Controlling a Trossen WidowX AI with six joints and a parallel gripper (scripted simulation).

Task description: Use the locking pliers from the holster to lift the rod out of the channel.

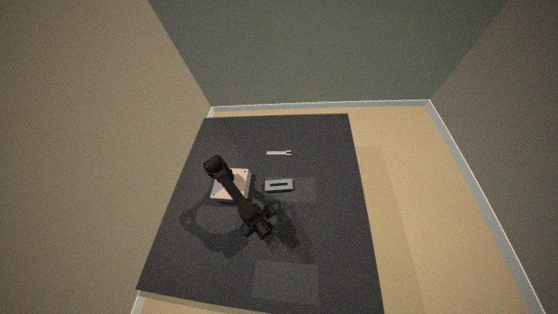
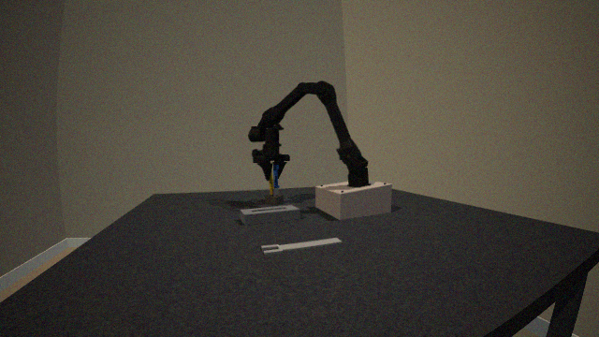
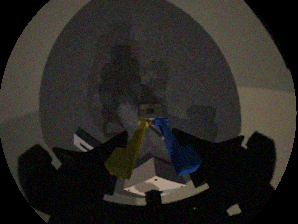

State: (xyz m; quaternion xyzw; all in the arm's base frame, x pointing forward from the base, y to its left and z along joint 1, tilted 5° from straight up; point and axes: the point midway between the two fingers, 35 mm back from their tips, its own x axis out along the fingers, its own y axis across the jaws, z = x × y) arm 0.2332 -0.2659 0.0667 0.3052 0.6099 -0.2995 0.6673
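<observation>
Right now my gripper tip is 80 mm short of the grey channel block, 240 mm to the right of it and 80 mm above it. The rest, counted from my gripper tip: holster 90 mm below; flat white forked strip 100 mm ahead, 500 mm to the left, 100 mm below.
</observation>
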